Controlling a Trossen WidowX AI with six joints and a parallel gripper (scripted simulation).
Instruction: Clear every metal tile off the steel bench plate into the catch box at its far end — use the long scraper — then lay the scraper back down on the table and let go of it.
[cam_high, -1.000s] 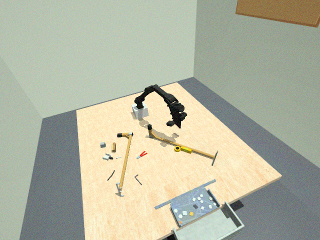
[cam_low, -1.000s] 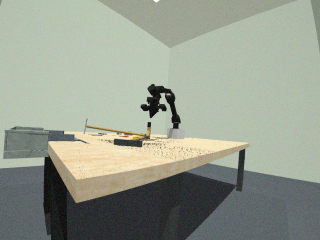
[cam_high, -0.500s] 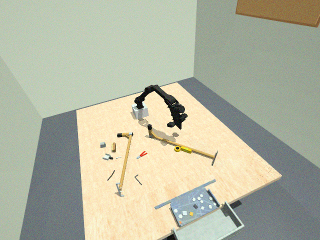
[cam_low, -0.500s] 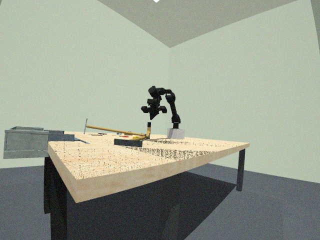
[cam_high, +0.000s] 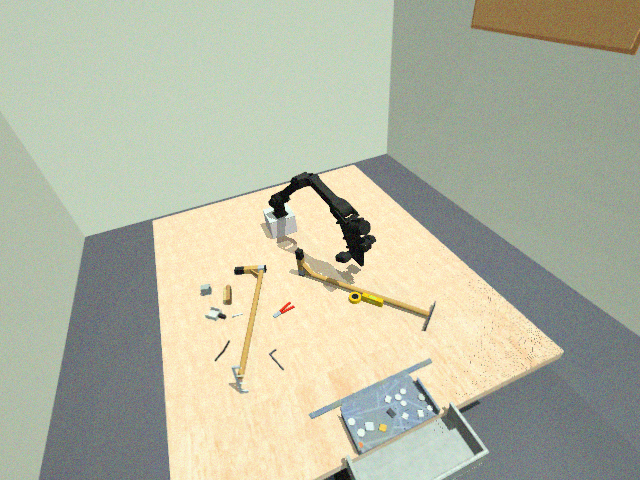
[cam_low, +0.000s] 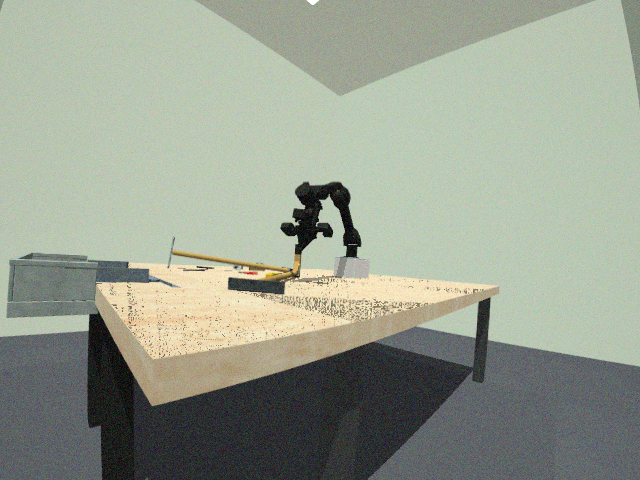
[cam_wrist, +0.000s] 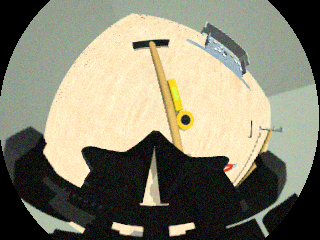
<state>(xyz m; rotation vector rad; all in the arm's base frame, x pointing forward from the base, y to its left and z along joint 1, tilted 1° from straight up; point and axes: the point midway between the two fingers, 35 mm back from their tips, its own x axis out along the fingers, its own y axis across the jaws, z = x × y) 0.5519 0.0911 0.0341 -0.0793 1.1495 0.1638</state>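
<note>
My gripper tip is 50 mm above the long scraper, 40 mm to the left of it and 30 mm short of it. The rest, counted from my gripper tip: yellow spirit level (100 mm ahead, 90 mm below, 30 mm to the right); yellow tape roll (100 mm below, 70 mm to the right, 50 mm ahead); long wooden-handled tool (500 mm to the right, 130 mm behind, 70 mm below).
</note>
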